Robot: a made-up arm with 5 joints.
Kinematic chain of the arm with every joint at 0, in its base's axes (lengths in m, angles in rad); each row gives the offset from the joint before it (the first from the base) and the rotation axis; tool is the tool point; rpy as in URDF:
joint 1: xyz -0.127 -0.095 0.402 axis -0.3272 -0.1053 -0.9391
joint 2: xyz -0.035 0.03 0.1 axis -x
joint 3: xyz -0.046 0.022 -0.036 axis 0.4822 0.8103 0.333
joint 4: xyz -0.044 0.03 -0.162 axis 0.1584 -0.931 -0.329
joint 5: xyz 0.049 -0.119 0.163 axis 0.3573 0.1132 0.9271
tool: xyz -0.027 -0.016 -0.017 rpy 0 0 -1.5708
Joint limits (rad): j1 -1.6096..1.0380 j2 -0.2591..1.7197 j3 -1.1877..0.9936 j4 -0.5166..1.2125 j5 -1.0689..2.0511
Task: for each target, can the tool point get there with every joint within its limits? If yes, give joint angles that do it. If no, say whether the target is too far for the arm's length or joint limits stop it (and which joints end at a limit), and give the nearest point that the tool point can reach.
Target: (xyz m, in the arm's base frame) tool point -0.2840 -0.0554 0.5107
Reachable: yes | joints 0.5326 0.8314 -0.7008 0.1489 -0.3770
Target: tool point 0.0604 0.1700 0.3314
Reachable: no: joint limits stop it (at a limit: joint 1, joint 2, joint 3, joint 4, joint 5) | nearest point -0.0917 -0.0169 0.3068 | short by 0.242 m
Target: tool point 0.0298 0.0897 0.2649
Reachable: no: joint limits stop it (at a limit: joint 1, joint 2, joint 3, joint 4, joint 5) | nearest point -0.0917 -0.0169 0.3068 | short by 0.167 m
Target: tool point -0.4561 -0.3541 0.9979
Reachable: no: too far | nearest point -0.3116 -0.2333 0.6650 | short by 0.383 m
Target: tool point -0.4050 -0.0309 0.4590
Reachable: yes | joints 0.5495 0.2373 0.8081 1.0175 0.1653
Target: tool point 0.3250 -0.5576 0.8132
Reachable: no: too far | nearest point 0.0798 -0.3406 0.5407 | short by 0.426 m
